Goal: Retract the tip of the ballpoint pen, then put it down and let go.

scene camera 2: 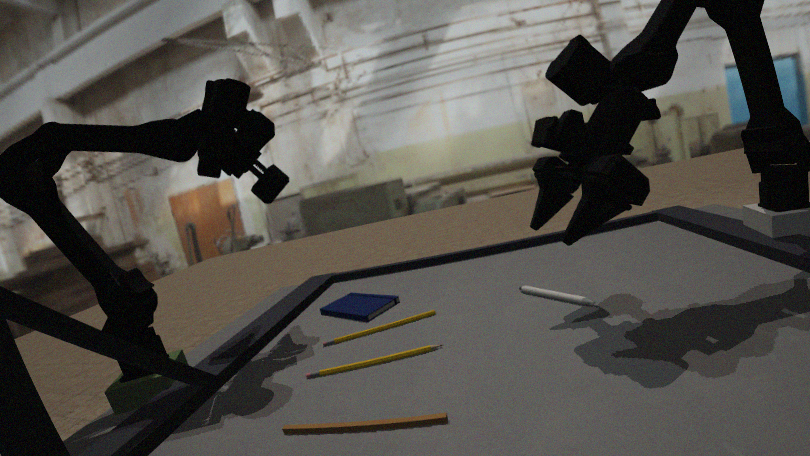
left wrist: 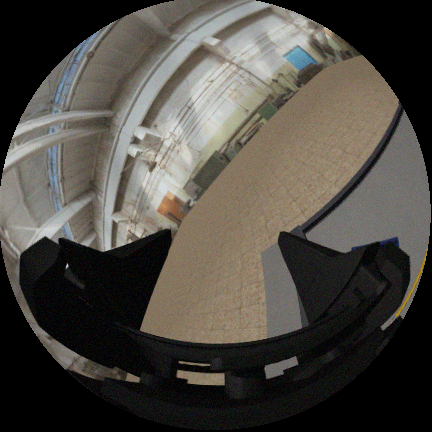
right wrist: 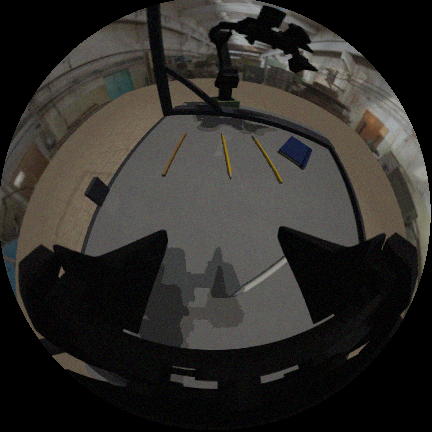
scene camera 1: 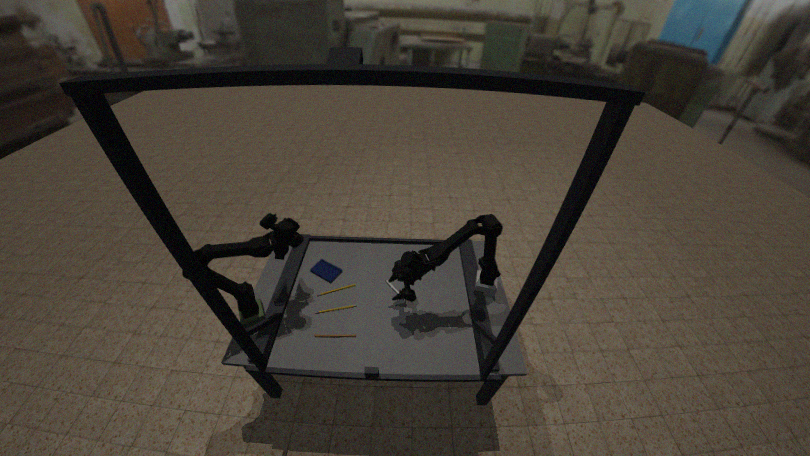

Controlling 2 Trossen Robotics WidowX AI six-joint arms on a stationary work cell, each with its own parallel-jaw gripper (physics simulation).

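Where they show: left gripper, fingertip midpoint: [scene camera 2: 255, 165] [left wrist: 226, 236] [right wrist: 314, 60]; right gripper, fingertip midpoint: [scene camera 2: 547, 235] [right wrist: 223, 234] [scene camera 1: 390, 290]; left arm's base, link origin: [right wrist: 224, 98] [scene camera 1: 250, 310]; right arm's base, link origin: [scene camera 2: 785, 206] [scene camera 1: 487, 279].
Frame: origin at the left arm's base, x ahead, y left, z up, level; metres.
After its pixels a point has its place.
Observation:
The white ballpoint pen [scene camera 1: 392, 286] {x 0.627, y -0.152, z -0.030 m} [scene camera 2: 555, 295] {x 0.627, y -0.177, z -0.032 m} [right wrist: 262, 276] {x 0.633, y -0.190, z -0.029 m} lies flat on the grey table top. Its tapered end is at the edge of the right gripper's shadow; whether the writing tip is out is too small to tell. In the right wrist view the right finger hides its other end. My right gripper [scene camera 2: 551, 235] {x 0.570, y -0.244, z 0.084 m} [right wrist: 223, 234] {x 0.570, y -0.244, z 0.084 m} is open and empty, pointing down above the table, apart from the pen. My left gripper [left wrist: 226, 236] {x 0.259, y 0.178, z 0.282 m} is open and empty, raised over the table's left edge, far from the pen.
A blue book [scene camera 1: 325, 270] {x 0.376, y 0.094, z -0.028 m} [scene camera 2: 359, 306] {x 0.378, y 0.073, z -0.028 m} [right wrist: 296, 152] {x 0.396, y 0.075, z -0.028 m} lies at the back left. Two yellow pencils [scene camera 2: 379, 328] {x 0.383, y -0.043, z -0.035 m} [scene camera 2: 376, 361] {x 0.348, y -0.144, z -0.035 m} and an orange-brown stick [scene camera 1: 335, 335] {x 0.297, y -0.263, z -0.033 m} [scene camera 2: 365, 424] {x 0.301, y -0.267, z -0.033 m} [right wrist: 174, 154] {x 0.311, y -0.266, z -0.037 m} lie left of the pen in both scene views. A dark frame [scene camera 1: 572, 226] {x 0.726, y -0.714, z 0.740 m} stands around the table.

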